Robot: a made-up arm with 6 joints. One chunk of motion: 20 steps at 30 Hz.
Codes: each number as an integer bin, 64 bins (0 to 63) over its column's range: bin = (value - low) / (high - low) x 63, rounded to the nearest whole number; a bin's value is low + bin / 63 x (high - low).
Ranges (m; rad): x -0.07..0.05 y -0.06..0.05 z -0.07..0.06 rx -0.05..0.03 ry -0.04..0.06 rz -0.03..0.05
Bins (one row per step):
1: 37 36 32 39 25 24
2: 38 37 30 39 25 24
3: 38 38 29 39 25 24
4: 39 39 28 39 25 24
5: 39 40 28 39 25 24
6: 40 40 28 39 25 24
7: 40 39 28 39 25 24
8: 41 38 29 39 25 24
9: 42 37 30 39 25 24
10: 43 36 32 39 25 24
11: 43 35 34 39 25 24
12: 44 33 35 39 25 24
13: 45 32 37 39 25 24
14: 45 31 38 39 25 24
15: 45 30 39 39 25 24
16: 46 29 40 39 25 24
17: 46 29 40 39 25 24
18: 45 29 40 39 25 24
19: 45 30 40 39 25 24
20: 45 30 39 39 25 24
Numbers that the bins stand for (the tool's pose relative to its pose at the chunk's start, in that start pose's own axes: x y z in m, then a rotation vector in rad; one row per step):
1: 0.0005 0.0029 -0.0040 -0.0005 -0.0003 0.0005
2: 0.0024 0.0046 -0.0081 -0.0005 -0.0003 0.0005
3: 0.0024 0.0063 -0.0102 -0.0005 -0.0003 0.0005
4: 0.0043 0.0081 -0.0122 -0.0005 -0.0003 0.0005
5: 0.0043 0.0098 -0.0122 -0.0005 -0.0003 0.0005
6: 0.0062 0.0098 -0.0122 -0.0005 -0.0003 0.0005
7: 0.0062 0.0081 -0.0122 -0.0005 -0.0003 0.0005
8: 0.0081 0.0063 -0.0102 -0.0005 -0.0003 0.0005
9: 0.0100 0.0046 -0.0081 -0.0005 -0.0003 0.0005
10: 0.0119 0.0029 -0.0040 -0.0005 -0.0003 0.0005
11: 0.0119 0.0011 0.0002 -0.0005 -0.0003 0.0005
12: 0.0138 -0.0024 0.0022 -0.0005 -0.0003 0.0005
13: 0.0157 -0.0041 0.0063 -0.0005 -0.0003 0.0005
14: 0.0157 -0.0059 0.0084 -0.0005 -0.0003 0.0005
15: 0.0157 -0.0076 0.0105 -0.0005 -0.0003 0.0005
16: 0.0176 -0.0094 0.0125 -0.0005 -0.0003 0.0005
17: 0.0176 -0.0094 0.0125 -0.0005 -0.0003 0.0005
18: 0.0157 -0.0094 0.0125 -0.0005 -0.0003 0.0005
19: 0.0157 -0.0076 0.0125 -0.0005 -0.0003 0.0005
20: 0.0157 -0.0076 0.0105 -0.0005 -0.0003 0.0005

